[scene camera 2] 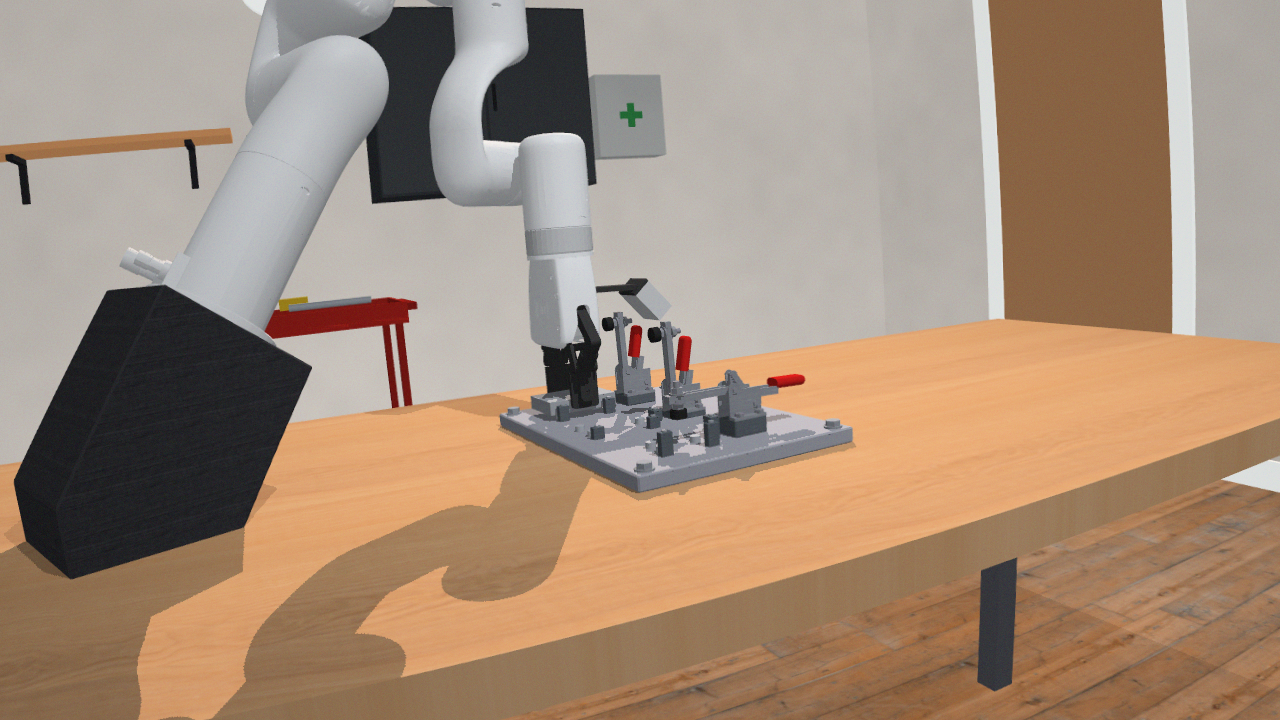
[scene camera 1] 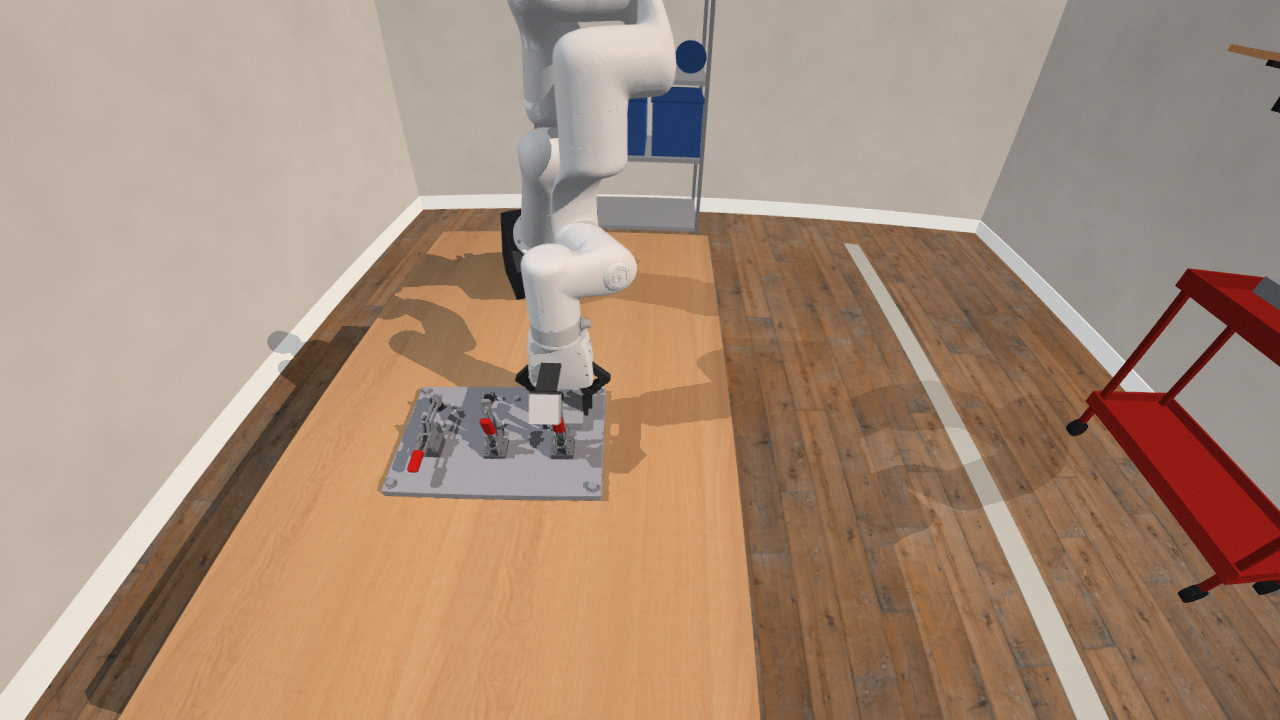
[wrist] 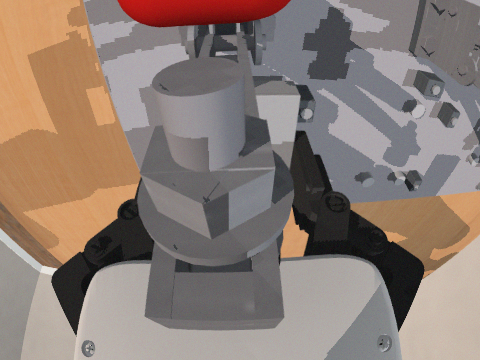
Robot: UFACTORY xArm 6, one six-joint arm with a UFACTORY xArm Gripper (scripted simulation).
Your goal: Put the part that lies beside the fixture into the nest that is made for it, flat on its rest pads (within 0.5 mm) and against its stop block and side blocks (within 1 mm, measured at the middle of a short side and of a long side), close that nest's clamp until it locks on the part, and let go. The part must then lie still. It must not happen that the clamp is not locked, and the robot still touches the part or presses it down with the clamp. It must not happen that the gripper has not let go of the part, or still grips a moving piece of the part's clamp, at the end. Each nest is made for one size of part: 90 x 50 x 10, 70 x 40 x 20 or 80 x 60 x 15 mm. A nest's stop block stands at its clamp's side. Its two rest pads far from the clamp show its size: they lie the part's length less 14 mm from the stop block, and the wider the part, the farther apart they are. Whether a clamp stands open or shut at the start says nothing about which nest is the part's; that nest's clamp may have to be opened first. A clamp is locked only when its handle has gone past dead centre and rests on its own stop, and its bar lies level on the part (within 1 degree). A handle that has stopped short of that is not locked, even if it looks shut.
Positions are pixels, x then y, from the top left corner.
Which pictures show the gripper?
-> Scene camera 2, scene camera 1 and the wrist view: all of them.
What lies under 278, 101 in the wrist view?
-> A part.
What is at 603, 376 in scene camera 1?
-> The gripper.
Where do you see a grey fixture plate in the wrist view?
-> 359, 69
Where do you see a clamp bar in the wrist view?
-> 215, 198
